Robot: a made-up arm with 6 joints.
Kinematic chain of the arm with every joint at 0, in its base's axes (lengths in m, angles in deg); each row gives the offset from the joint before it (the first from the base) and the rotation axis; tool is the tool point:
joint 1: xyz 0 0 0.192 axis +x
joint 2: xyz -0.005 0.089 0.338 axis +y
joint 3: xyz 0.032 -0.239 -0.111 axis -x
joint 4: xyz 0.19 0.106 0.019 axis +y
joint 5: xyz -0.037 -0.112 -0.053 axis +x
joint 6: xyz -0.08 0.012 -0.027 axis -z
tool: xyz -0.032 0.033 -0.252
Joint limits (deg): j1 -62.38..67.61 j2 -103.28..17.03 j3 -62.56..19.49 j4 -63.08..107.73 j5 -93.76..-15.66 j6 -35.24..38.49
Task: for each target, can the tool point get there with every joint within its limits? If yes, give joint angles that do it. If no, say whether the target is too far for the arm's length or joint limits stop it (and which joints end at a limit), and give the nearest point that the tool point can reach.
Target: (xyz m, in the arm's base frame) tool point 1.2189 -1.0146 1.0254
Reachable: no: too far | nearest point 0.4627 -0.5582 0.6505 | short by 0.960 m
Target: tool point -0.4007 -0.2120 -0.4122
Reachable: no: joint limits stop it (at a limit: joint 1, joint 2, joint 3, joint 6) | nearest point -0.0973 -0.2399 -0.1232 | short by 0.420 m
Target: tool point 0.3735 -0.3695 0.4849
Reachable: yes | joints -1.34 -56.87 -14.64 -33.79 -82.96 -12.77
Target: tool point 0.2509 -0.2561 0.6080
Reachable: yes | joints -24.92 -59.98 -11.15 3.89 -85.76 5.74
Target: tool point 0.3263 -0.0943 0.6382
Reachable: yes | joints -29.51 -90.74 -26.55 20.89 -61.94 -11.49
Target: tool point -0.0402 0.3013 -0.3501
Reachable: no: joint limits stop it (at a limit: joint 1, joint 2, joint 5, joint 6) | nearest point 0.0705 0.0368 -0.1093 | short by 0.374 m
